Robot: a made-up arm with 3 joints. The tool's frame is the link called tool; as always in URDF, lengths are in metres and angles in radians. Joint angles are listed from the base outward.
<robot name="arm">
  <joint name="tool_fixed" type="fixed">
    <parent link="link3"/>
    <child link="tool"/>
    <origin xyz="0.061 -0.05 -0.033" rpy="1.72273 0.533 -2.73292"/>
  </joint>
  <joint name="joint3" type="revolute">
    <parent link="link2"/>
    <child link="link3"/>
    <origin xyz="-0.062 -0.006 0.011" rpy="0 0 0"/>
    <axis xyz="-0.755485 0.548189 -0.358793"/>
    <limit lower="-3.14" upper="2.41"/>
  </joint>
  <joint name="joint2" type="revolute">
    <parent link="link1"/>
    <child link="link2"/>
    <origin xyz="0.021 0.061 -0.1" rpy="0 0 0"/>
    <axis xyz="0 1 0"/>
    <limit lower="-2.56" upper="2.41"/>
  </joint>
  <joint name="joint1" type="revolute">
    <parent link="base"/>
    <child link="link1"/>
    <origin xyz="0.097 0.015 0.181" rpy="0 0 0"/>
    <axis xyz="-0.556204 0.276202 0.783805"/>
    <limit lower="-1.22" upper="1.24"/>
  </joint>
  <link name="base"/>
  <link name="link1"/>
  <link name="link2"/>
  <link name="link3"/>
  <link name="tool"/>
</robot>
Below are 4 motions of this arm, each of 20 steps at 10 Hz.
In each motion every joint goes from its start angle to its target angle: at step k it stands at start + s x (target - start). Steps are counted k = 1, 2, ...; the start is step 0. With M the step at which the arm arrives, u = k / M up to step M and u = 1 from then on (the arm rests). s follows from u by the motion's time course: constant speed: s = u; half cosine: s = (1 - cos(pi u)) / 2; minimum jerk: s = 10 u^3 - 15 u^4 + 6 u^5.
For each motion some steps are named. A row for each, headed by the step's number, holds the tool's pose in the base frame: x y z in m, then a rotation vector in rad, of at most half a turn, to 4 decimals.
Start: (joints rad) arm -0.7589 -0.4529 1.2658
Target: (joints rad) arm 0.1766 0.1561 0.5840
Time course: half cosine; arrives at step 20
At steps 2, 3, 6, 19, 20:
2: 0.0902 0.0415 0.0757 0.6578 2.2455 1.3252
3: 0.0896 0.0392 0.0755 0.6183 2.2744 1.3345
6: 0.0874 0.0278 0.0751 0.4198 2.4128 1.3842
19: 0.0915 -0.0139 0.0768 0.3993 -2.4095 -1.3787
20: 0.0915 -0.0141 0.0768 0.4025 -2.4040 -1.3760

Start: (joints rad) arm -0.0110 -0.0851 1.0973
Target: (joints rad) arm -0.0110 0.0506 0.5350
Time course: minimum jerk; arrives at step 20
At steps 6, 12, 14, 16, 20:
6: 0.0796 -0.0113 0.0856 0.0609 -2.7094 -1.1917
12: 0.0900 -0.0060 0.0753 0.2982 -2.6020 -1.4762
14: 0.0930 -0.0037 0.0726 0.3656 -2.5618 -1.5608
16: 0.0951 -0.0019 0.0708 0.4106 -2.5323 -1.6184
20: 0.0962 -0.0009 0.0699 0.4351 -2.5153 -1.6501

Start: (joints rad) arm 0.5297 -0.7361 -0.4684
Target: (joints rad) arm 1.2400 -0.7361 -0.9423
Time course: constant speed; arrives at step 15
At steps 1, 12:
1: 0.1140 0.0226 0.0668 -2.2686 1.0596 1.6883
12: 0.0863 0.0073 0.0723 2.1628 -0.2992 -1.7141

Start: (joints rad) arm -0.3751 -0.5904 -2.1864
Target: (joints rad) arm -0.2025 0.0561 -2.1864
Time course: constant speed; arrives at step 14
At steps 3, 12, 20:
3: 0.1185 0.0877 0.1531 -1.9820 -0.7265 0.8937
12: 0.1357 0.0823 0.1532 -1.6433 -0.6391 1.3415
20: 0.1398 0.0818 0.1517 -1.5625 -0.6096 1.4335

